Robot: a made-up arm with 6 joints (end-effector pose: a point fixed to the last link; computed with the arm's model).
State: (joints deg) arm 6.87 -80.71 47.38 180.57 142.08 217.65
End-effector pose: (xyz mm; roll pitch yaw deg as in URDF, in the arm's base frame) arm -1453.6 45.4 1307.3 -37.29 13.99 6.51
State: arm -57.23 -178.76 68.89 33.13 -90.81 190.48
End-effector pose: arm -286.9 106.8 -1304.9 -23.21 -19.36 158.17
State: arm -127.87 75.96 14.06 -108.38 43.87 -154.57
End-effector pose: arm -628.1 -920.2 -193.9 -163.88 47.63 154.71
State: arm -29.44 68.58 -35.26 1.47 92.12 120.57
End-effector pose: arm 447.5 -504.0 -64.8 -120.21 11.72 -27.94
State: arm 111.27 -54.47 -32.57 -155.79 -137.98 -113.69
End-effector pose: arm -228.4 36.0 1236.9 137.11 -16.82 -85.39
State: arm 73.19 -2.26 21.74 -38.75 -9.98 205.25
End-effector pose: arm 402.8 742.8 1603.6 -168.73 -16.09 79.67
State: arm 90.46 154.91 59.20 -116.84 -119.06 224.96
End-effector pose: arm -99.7 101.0 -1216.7 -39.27 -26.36 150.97
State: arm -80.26 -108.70 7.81 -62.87 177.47 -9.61
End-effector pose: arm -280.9 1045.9 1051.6 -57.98 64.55 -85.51
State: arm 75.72 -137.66 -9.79 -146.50 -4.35 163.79
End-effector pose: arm -437.8 -979.7 566.4 165.50 -48.44 -107.90
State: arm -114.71 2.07 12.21 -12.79 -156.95 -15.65
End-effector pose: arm -575.0 -738.7 1477.3 -179.33 32.54 59.39
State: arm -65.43 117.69 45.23 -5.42 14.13 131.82
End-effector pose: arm 237.9 -1044.6 -806.1 -128.71 58.37 -67.95
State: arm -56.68 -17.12 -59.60 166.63 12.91 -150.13
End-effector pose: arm 408.5 -233.5 770.2 -12.60 54.94 -51.52
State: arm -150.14 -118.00 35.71 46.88 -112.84 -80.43
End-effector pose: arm 1368.0 958.0 286.9 125.80 -23.13 162.85
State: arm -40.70 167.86 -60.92 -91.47 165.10 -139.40
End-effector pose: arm -168.7 152.5 387.5 31.74 46.27 -62.53
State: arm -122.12 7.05 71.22 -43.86 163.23 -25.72
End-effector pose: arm -470.3 -452.1 2092.7 177.41 50.46 76.18
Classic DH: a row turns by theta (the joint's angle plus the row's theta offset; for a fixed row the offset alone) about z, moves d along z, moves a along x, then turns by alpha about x. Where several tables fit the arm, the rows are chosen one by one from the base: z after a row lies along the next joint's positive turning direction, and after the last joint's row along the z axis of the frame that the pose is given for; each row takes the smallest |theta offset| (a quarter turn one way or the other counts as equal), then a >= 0, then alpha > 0; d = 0 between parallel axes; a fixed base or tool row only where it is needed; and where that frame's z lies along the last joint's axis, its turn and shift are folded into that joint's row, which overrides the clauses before.
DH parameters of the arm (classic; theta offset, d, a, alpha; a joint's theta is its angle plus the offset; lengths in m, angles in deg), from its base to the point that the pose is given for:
joint 1: 0 0.464 0 -90
joint 2: -90 0 0.906 180
joint 3: 0 0 0 -90
joint 4: 0 -0.884 0 90
joint 5: 0 0.219 0 -90
joint 6: 90 0 0 90
tool (fixed): -90 0 0 0

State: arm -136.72 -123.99 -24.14 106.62 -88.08 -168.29
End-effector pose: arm 850.4 714.8 792.6 177.73 0.91 116.58
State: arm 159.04 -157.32 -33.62 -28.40 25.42 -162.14
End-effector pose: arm 772.2 -89.5 421.3 0.44 -32.81 -6.90
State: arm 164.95 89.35 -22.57 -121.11 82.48 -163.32
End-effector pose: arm -417.6 -4.9 -275.8 144.63 -4.00 43.26
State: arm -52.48 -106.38 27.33 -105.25 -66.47 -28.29
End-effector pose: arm -762.7 1087.9 993.5 -13.91 -7.00 64.49
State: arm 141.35 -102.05 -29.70 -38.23 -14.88 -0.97
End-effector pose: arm 489.2 -171.0 1076.2 22.53 -59.30 159.48
